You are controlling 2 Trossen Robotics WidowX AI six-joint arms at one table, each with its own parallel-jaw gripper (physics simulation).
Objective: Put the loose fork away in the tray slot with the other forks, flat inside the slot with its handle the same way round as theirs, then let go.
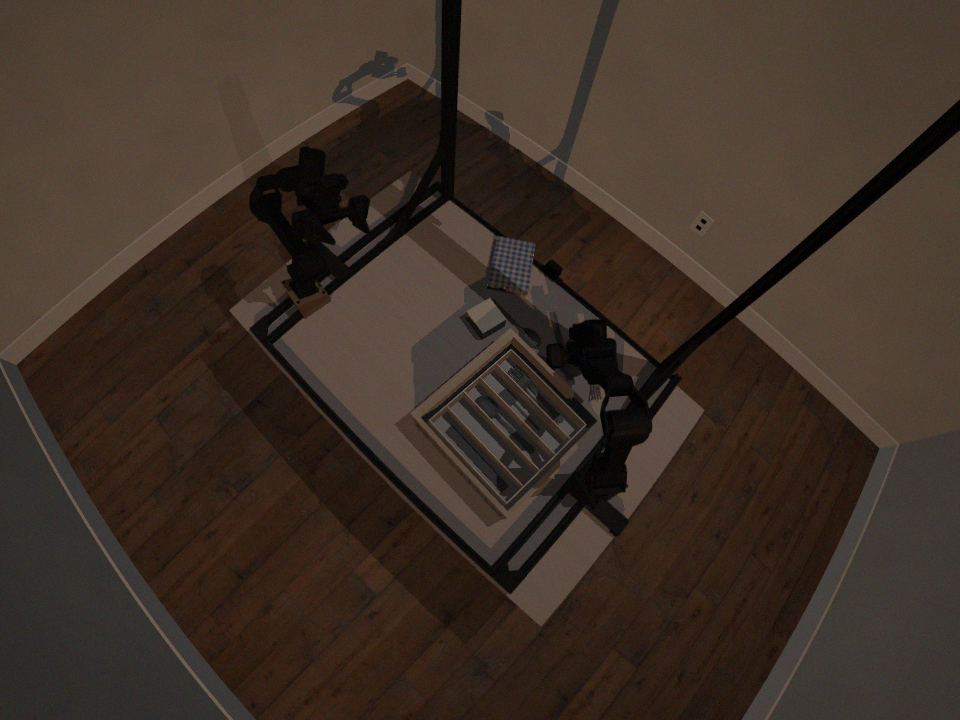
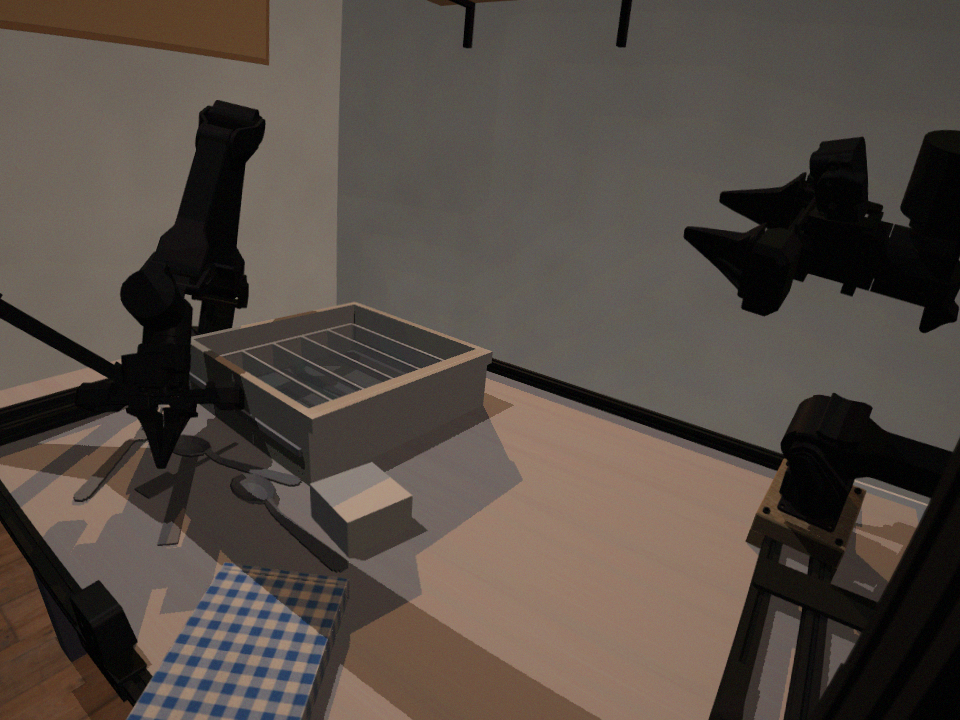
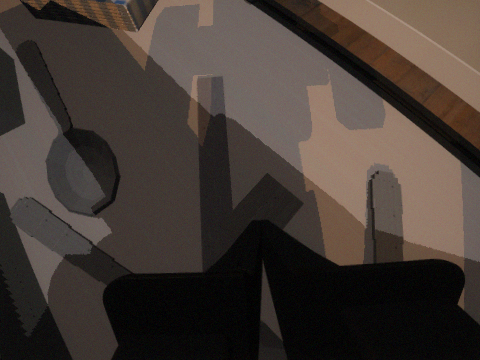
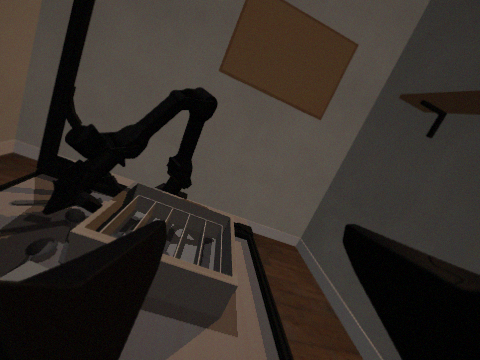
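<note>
The wooden cutlery tray (image 1: 463, 373) (image 2: 406, 415) (image 4: 196, 289) stands on the table with several long slots; the cutlery in them is too dark to tell apart. A grey utensil handle (image 3: 383, 214), seemingly the loose fork, lies on the table beside the tray, its far end hidden under my left gripper. My left gripper (image 1: 555, 355) (image 2: 159, 450) (image 3: 259, 228) is shut and empty. It points down, just above a flat grey strip (image 3: 211, 171) (image 2: 172, 510) and a short piece (image 3: 268, 201) that crosses it. My right gripper (image 1: 359, 210) (image 2: 706, 213) (image 4: 255, 231) is open and empty, high at the far side.
A spoon (image 2: 256, 489) (image 3: 81, 178) lies near the tray's corner. A pale block (image 1: 486, 316) (image 2: 366, 503) sits next to the tray. A blue checkered box (image 1: 512, 263) (image 2: 235, 643) (image 3: 106, 14) stands beyond it. Black frame posts rise at the table's edges.
</note>
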